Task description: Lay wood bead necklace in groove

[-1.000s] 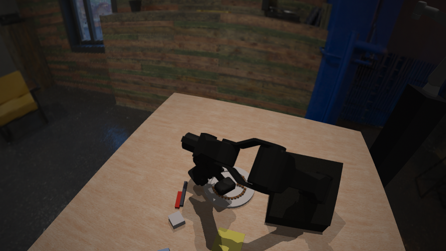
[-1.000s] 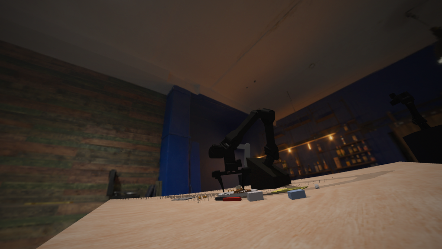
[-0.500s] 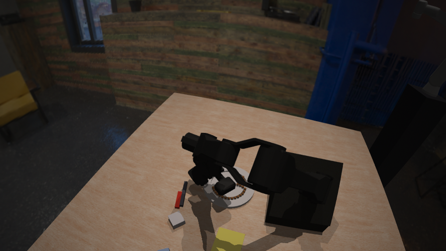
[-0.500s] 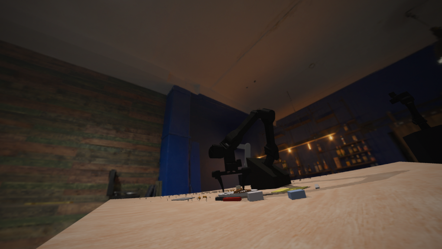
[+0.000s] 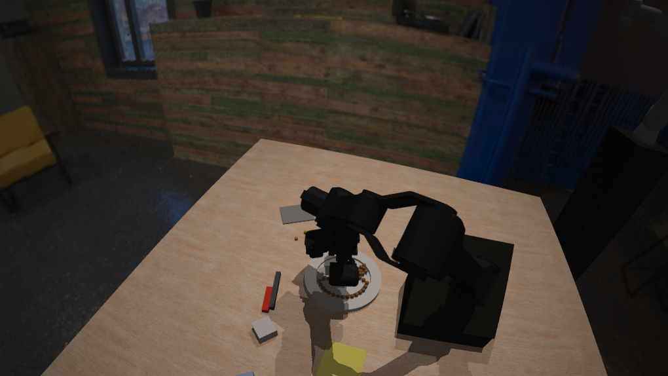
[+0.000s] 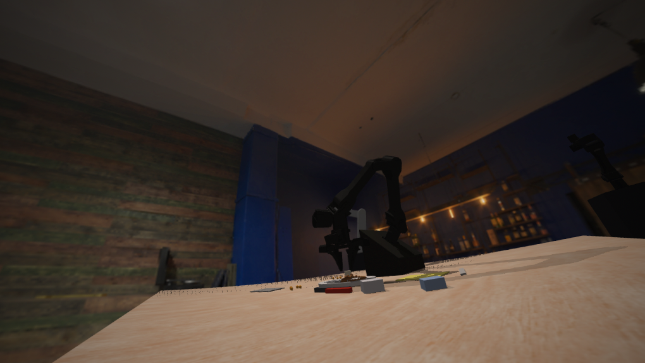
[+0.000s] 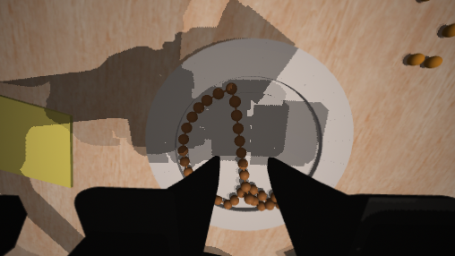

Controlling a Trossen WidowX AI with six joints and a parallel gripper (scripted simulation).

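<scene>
Now: the round white bead board 10 mm behind my gripper tip, 10 mm to the right of it and 30 mm below it. Also, from my gripper tip: grey block: 130 mm ahead, 190 mm to the left, 30 mm below; dark bar: 150 mm ahead, 90 mm to the left, 40 mm below; pale cube: 150 mm behind, 120 mm to the right, 20 mm below.
</scene>
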